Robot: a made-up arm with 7 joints. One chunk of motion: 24 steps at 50 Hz.
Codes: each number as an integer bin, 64 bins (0 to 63) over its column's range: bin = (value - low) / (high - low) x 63, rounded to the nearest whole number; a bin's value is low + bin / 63 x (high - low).
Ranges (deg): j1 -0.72..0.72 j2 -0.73..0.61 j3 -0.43..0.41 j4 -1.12..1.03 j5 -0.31..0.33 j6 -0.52..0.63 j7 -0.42..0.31
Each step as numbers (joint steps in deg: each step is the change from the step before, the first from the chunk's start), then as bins.
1 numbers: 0.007 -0.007 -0.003 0.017 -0.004 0.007 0.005
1 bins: 32 34 32 33 30 29 37
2 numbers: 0.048 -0.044 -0.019 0.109 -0.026 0.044 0.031
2 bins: 34 32 31 36 28 31 39
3 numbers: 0.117 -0.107 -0.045 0.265 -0.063 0.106 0.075
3 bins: 37 29 29 41 24 34 43
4 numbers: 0.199 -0.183 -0.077 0.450 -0.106 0.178 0.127
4 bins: 40 26 26 46 20 38 47
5 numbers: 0.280 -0.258 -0.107 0.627 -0.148 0.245 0.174
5 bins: 44 22 24 51 16 42 51
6 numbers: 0.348 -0.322 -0.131 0.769 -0.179 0.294 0.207
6 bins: 47 19 22 55 13 45 54
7 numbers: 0.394 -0.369 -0.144 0.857 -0.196 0.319 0.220
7 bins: 49 17 21 58 11 46 55
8 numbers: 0.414 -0.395 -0.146 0.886 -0.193 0.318 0.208
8 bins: 50 16 21 59 12 46 54
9 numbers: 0.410 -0.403 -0.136 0.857 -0.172 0.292 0.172
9 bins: 49 15 22 58 14 44 51
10 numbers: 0.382 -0.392 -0.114 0.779 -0.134 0.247 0.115
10 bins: 48 16 24 56 17 42 46
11 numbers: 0.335 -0.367 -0.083 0.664 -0.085 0.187 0.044
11 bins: 46 17 26 52 22 39 40
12 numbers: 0.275 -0.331 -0.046 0.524 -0.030 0.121 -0.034
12 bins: 44 19 29 48 28 35 33
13 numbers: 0.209 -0.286 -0.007 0.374 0.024 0.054 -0.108
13 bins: 41 21 32 44 33 31 27
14 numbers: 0.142 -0.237 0.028 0.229 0.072 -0.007 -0.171
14 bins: 38 23 34 40 38 28 21
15 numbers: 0.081 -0.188 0.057 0.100 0.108 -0.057 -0.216
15 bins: 35 25 37 36 41 25 18
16 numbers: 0.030 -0.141 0.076 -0.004 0.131 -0.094 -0.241
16 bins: 33 28 38 33 43 23 15
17 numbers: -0.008 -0.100 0.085 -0.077 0.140 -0.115 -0.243
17 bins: 31 30 39 31 44 22 15
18 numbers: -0.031 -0.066 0.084 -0.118 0.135 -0.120 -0.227
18 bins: 30 31 39 29 44 22 17
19 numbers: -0.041 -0.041 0.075 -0.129 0.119 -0.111 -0.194
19 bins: 30 32 38 29 42 22 20
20 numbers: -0.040 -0.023 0.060 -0.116 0.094 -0.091 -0.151
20 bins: 30 33 37 29 40 24 23
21 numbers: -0.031 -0.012 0.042 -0.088 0.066 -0.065 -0.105
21 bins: 30 34 35 30 37 25 27
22 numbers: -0.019 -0.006 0.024 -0.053 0.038 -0.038 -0.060
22 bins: 31 34 34 31 34 26 31
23 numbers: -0.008 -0.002 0.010 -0.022 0.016 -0.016 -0.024
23 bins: 31 34 33 32 32 28 34
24 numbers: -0.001 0.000 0.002 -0.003 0.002 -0.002 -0.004
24 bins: 31 34 32 33 31 28 36
